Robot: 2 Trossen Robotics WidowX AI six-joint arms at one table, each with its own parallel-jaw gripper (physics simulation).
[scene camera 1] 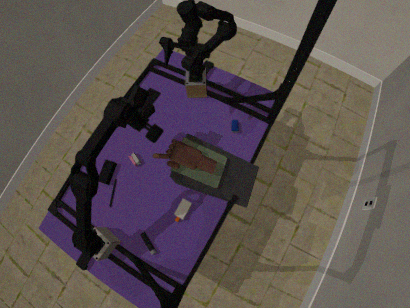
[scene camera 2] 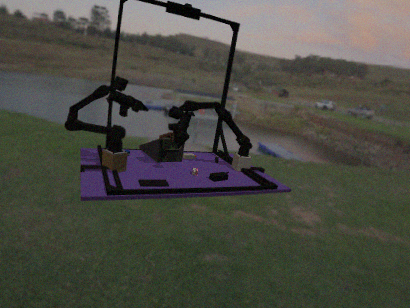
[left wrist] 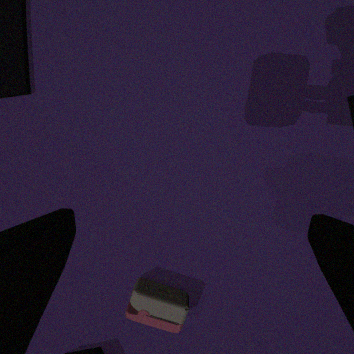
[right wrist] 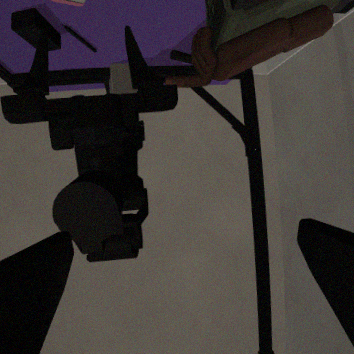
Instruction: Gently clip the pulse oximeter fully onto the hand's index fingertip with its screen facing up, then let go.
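Frame: origin at the left arm's base, x ahead, y left, z up, level; millimetres.
Where they show: left gripper, fingertip midpoint: (scene camera 1: 148, 128) (scene camera 2: 176, 146) (left wrist: 194, 223) (right wrist: 85, 26); right gripper, fingertip midpoint: (scene camera 1: 176, 67) (scene camera 2: 145, 108) (right wrist: 186, 236); left arm's base, link origin: (scene camera 1: 95, 244) (scene camera 2: 243, 155); right arm's base, link origin: (scene camera 1: 195, 76) (scene camera 2: 115, 150).
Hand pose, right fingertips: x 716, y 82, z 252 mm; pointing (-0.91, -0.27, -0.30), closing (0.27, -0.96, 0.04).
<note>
Each offset is from my right fingertips to the top centre of the thing. "*": to the spot under its first point.
The small white and pink pulse oximeter @(dx -336, dy +57, dz -325 mm) (scene camera 1: 134, 159) (scene camera 2: 195, 171) (left wrist: 158, 305) lies on the purple table top; its screen cannot be made out. The brown hand @(* dx -199, dy -204, dz -177 mm) (scene camera 1: 192, 157) (right wrist: 270, 47) rests on a green pad, with its index finger (scene camera 1: 161, 156) (right wrist: 185, 80) sticking out towards the oximeter's side. My left gripper (left wrist: 194, 223) (right wrist: 85, 26) is open and empty, pointing down above the table; the oximeter shows low between its fingers in the left wrist view. My right gripper (scene camera 1: 167, 55) (scene camera 2: 143, 107) (right wrist: 186, 236) is open and empty, raised near its own base, away from hand and oximeter.
A grey sloped stand (scene camera 1: 242, 182) holds the pad. A black box @(dx -467, dy +129, dz -322 mm) (scene camera 1: 107, 171) (scene camera 2: 218, 176) and thin pen @(dx -521, dy +45, dz -348 mm) (scene camera 1: 113, 192) (right wrist: 80, 38) lie near the oximeter. A white box @(dx -387, dy -270, dz -329 mm) (scene camera 1: 183, 209), dark marker @(dx -589, dy -237, dz -329 mm) (scene camera 1: 148, 242) and blue block @(dx +75, dy -230, dz -324 mm) (scene camera 1: 235, 125) lie farther off. Black frame bars edge the table.
</note>
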